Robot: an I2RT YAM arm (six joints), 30 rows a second.
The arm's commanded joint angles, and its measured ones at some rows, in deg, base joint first. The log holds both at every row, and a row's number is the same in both.
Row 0, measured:
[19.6, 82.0, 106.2, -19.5, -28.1, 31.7]
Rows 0 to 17, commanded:
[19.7, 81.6, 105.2, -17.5, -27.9, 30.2]
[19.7, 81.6, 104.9, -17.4, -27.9, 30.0]
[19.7, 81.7, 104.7, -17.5, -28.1, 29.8]
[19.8, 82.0, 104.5, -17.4, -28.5, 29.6]
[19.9, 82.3, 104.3, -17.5, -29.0, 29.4]
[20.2, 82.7, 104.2, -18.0, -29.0, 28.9]
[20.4, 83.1, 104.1, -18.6, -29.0, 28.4]
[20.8, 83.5, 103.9, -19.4, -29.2, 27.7]
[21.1, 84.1, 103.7, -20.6, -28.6, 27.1]
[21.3, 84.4, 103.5, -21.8, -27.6, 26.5]
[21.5, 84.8, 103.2, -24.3, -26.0, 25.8]
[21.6, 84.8, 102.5, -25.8, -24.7, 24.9]
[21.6, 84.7, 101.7, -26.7, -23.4, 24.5]
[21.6, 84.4, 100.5, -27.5, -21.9, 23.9]
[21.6, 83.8, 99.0, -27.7, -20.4, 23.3]
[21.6, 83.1, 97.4, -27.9, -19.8, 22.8]
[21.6, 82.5, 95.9, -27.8, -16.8, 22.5]
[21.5, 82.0, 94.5, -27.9, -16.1, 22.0]
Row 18, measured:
[21.5, 83.8, 97.0, -25.5, -21.5, 24.9]
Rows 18 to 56, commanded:
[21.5, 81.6, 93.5, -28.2, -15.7, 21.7]
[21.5, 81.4, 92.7, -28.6, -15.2, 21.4]
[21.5, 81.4, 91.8, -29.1, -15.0, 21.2]
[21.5, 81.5, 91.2, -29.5, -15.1, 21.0]
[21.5, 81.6, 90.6, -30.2, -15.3, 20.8]
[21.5, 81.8, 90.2, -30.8, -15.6, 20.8]
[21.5, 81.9, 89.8, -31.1, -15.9, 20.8]
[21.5, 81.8, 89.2, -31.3, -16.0, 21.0]
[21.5, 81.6, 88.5, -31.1, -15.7, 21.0]
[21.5, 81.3, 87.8, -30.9, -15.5, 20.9]
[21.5, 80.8, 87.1, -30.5, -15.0, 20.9]
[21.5, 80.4, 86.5, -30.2, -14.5, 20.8]
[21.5, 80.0, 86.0, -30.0, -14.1, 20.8]
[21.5, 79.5, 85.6, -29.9, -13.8, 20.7]
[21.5, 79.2, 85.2, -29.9, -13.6, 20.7]
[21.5, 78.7, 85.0, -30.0, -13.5, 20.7]
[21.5, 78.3, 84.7, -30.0, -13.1, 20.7]
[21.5, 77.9, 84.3, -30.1, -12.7, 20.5]
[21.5, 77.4, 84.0, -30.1, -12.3, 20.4]
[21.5, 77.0, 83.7, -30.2, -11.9, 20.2]
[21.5, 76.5, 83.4, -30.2, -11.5, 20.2]
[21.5, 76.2, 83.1, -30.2, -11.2, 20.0]
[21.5, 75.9, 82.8, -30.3, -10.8, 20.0]
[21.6, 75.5, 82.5, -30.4, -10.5, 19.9]
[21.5, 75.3, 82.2, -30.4, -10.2, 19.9]
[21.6, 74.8, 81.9, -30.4, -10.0, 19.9]
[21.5, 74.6, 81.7, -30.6, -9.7, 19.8]
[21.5, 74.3, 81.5, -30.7, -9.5, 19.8]
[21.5, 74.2, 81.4, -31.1, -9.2, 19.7]
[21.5, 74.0, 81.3, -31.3, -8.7, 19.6]
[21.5, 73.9, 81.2, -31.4, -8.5, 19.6]
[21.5, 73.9, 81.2, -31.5, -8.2, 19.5]
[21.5, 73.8, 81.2, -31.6, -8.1, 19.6]
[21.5, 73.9, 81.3, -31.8, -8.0, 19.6]
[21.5, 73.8, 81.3, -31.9, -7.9, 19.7]
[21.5, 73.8, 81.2, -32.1, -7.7, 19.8]
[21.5, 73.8, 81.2, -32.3, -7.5, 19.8]
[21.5, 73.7, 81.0, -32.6, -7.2, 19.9]
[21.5, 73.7, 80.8, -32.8, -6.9, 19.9]
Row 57, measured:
[21.5, 74.5, 81.7, -31.6, -8.5, 20.3]
